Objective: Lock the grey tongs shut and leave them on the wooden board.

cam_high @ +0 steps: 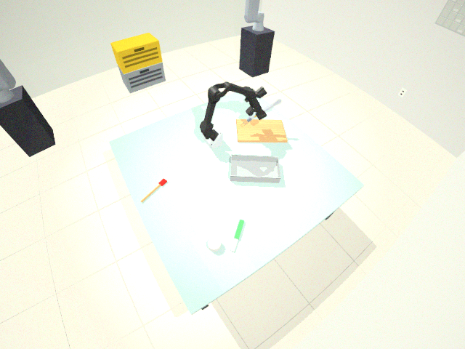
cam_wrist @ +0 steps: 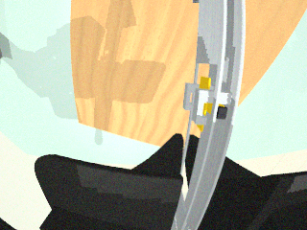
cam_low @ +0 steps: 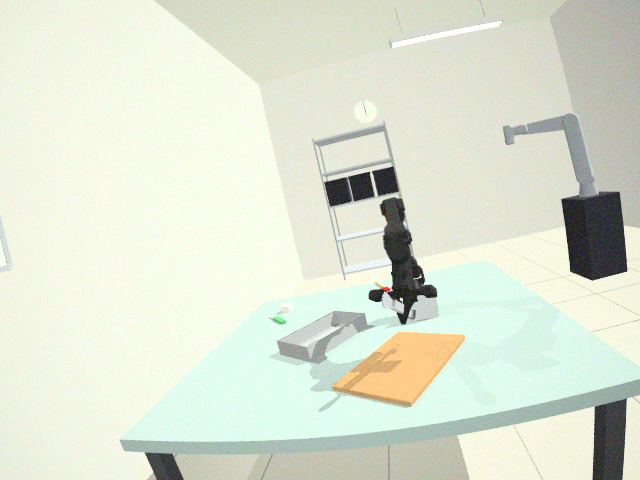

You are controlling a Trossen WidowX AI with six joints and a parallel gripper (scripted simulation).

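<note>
My gripper tip is now 2 cm past the yellow lock piece, 5 cm to the left of it and 2 cm below it. From my gripper tip the other things lie so: grey roasting tin: 28 cm ahead, 29 cm to the right, 9 cm below; then red-headed spatula: 4 cm ahead, 85 cm to the right, 12 cm below; then wooden board: 2 cm ahead, 11 cm below.
</note>
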